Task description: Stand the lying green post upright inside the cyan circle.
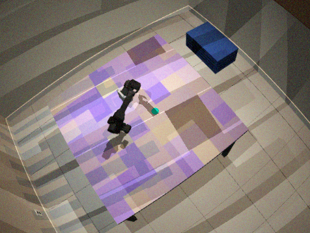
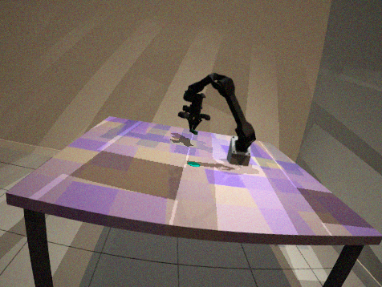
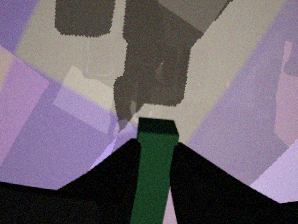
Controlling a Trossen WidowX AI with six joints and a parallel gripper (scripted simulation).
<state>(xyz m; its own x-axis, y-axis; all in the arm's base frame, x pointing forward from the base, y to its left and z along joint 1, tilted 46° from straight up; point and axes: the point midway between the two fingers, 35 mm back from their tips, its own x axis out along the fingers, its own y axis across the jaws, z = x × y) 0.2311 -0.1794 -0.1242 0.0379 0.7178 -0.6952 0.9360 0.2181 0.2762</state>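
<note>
Right now the cyan circle is 320 mm to the left of my gripper tip, 90 mm below it and 20 mm ahead of it. From my gripper tip the other things lie so: green post: 20 mm to the left, 10 mm behind.
</note>
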